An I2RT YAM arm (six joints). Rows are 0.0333 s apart.
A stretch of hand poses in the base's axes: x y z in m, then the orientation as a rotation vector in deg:
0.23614 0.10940 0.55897 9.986 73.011 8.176
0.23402 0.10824 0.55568 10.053 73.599 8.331
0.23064 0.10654 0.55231 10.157 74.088 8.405
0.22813 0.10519 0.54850 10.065 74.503 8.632
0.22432 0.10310 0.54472 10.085 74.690 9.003
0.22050 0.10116 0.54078 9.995 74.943 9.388
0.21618 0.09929 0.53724 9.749 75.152 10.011
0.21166 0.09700 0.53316 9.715 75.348 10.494
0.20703 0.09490 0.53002 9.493 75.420 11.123
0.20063 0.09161 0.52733 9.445 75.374 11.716
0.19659 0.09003 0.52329 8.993 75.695 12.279
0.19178 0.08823 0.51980 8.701 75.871 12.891
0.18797 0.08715 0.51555 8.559 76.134 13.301
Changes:
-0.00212 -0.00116 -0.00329 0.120 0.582 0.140
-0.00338 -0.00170 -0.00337 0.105 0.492 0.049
-0.00251 -0.00135 -0.00381 0.048 0.392 0.263
-0.00381 -0.00209 -0.00378 0.219 0.171 0.282
-0.00382 -0.00194 -0.00394 0.143 0.225 0.360
-0.00432 -0.00187 -0.00354 0.165 0.156 0.617
-0.00452 -0.00229 -0.00408 0.242 0.172 0.394
-0.00463 -0.00210 -0.00314 0.193 0.024 0.593
-0.00640 -0.00329 -0.00269 0.305 -0.070 0.456
-0.00404 -0.00158 -0.00404 -0.027 0.247 0.701
-0.00481 -0.00180 -0.00349 0.127 0.124 0.630
-0.00381 -0.00108 -0.00425 0.114 0.234 0.408

